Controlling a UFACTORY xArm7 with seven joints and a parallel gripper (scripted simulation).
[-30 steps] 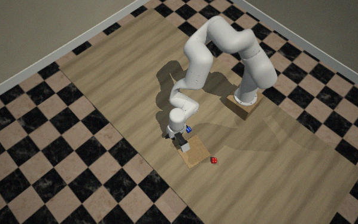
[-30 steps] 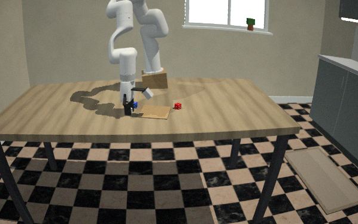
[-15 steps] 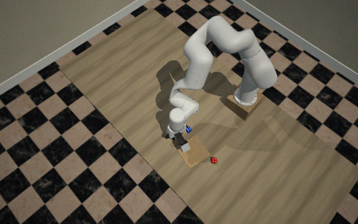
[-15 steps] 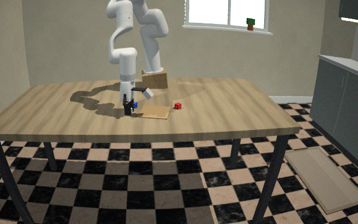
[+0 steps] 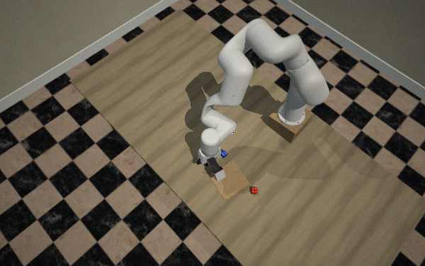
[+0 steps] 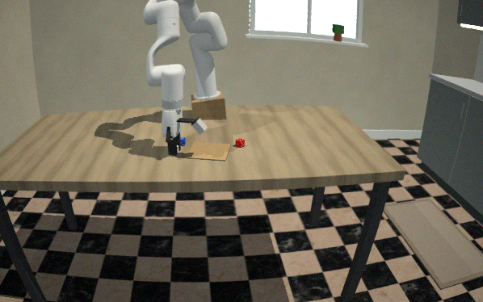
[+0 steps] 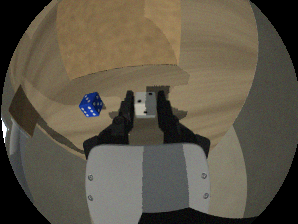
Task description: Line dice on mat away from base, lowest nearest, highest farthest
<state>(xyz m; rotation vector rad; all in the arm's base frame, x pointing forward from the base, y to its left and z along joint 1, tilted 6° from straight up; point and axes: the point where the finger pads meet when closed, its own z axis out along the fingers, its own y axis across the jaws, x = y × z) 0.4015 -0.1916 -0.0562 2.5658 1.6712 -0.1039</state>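
My hand is 1 cm above the white die. From my hand the other things lie so: blue die: 7 cm behind, 3 cm to the left, 1 cm below; then red die: 1 cm behind, 24 cm to the left, 1 cm below; then tan mat: 1 cm ahead, 12 cm to the left, 2 cm below.
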